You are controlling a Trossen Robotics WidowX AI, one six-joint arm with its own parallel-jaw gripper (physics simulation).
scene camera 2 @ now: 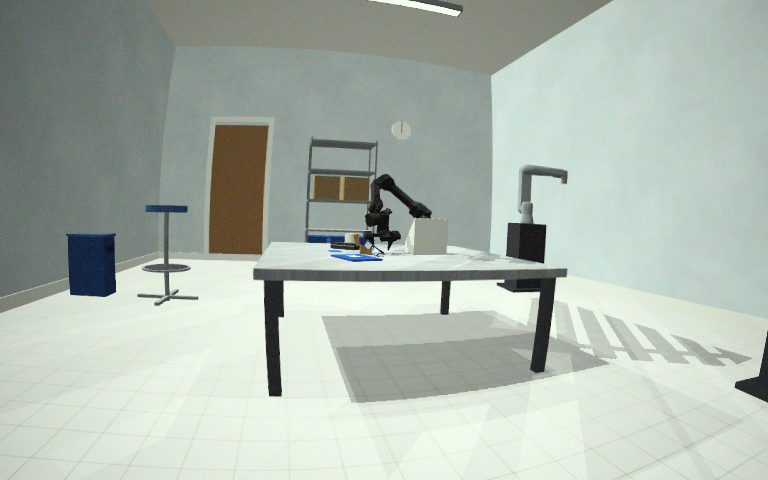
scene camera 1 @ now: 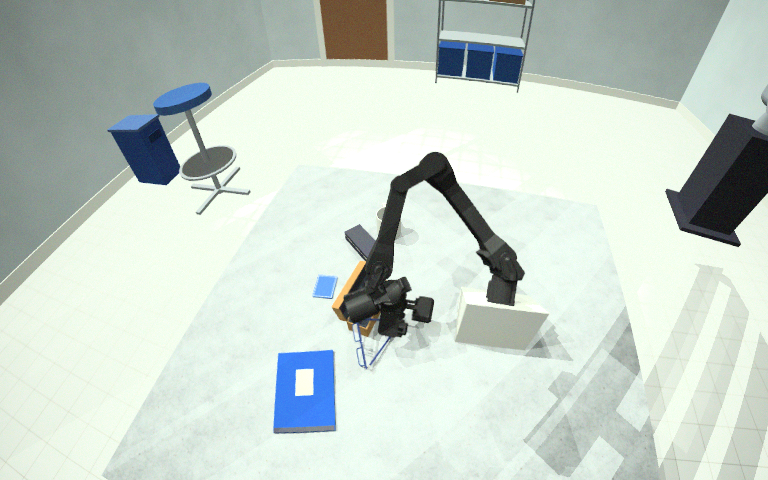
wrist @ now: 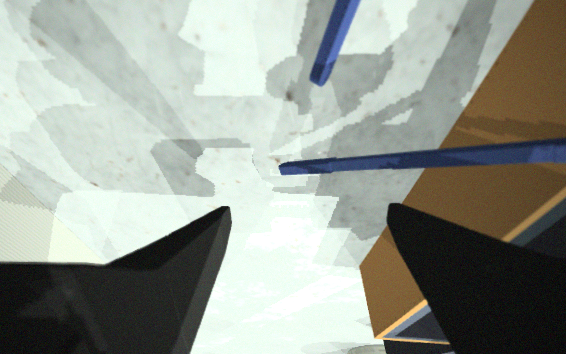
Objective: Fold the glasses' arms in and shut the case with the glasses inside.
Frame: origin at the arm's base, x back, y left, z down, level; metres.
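Seen in the pictures: gripper, fingertip midpoint: (scene camera 2: pixel 380 250) (wrist: pixel 308 213); arm's base, link origin: (scene camera 2: pixel 427 226) (scene camera 1: pixel 501 301).
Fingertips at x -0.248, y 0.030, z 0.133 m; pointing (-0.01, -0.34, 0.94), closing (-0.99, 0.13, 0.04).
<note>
Pixels of each thing's middle, then the offset from my fingertips to it. "spot": a spot on its surface instead.
- blue book, body centre: (scene camera 1: pixel 304 390) (scene camera 2: pixel 355 257) dy +0.297, dx -0.138, dz +0.010 m
- small blue card, body centre: (scene camera 1: pixel 325 286) dy -0.008, dx -0.240, dz +0.012 m
- dark oblong box, body centre: (scene camera 1: pixel 365 245) (scene camera 2: pixel 344 245) dy -0.191, dx -0.187, dz -0.003 m
- pale mug, surface spot: (scene camera 1: pixel 381 213) spot: dy -0.304, dx -0.176, dz -0.050 m
Blue-framed glasses (scene camera 1: pixel 380 351) lie on the table at the case's near end, arms unfolded. In the wrist view one arm (wrist: pixel 425 157) runs across the case's side and the other arm (wrist: pixel 336 45) enters from the top; their free ends are apart. The orange-brown case (scene camera 1: pixel 350 285) (scene camera 2: pixel 365 247) (wrist: pixel 505 100) stands open, partly hidden behind the robot in scene camera 1; its dark lining shows in the wrist view. My gripper (wrist: pixel 308 213) is open and empty, low over the table beside the case. The near arm's tip lies just beyond the space between the fingertips.
A blue book (scene camera 1: pixel 305 410) lies nearest the front, and a small blue card (scene camera 1: pixel 325 286) lies left of the case. A dark oblong box (scene camera 1: pixel 357 238) and a pale mug (scene camera 1: pixel 381 213) stand behind the case. The robot's base stands on a white block (scene camera 1: pixel 501 325) at the right.
</note>
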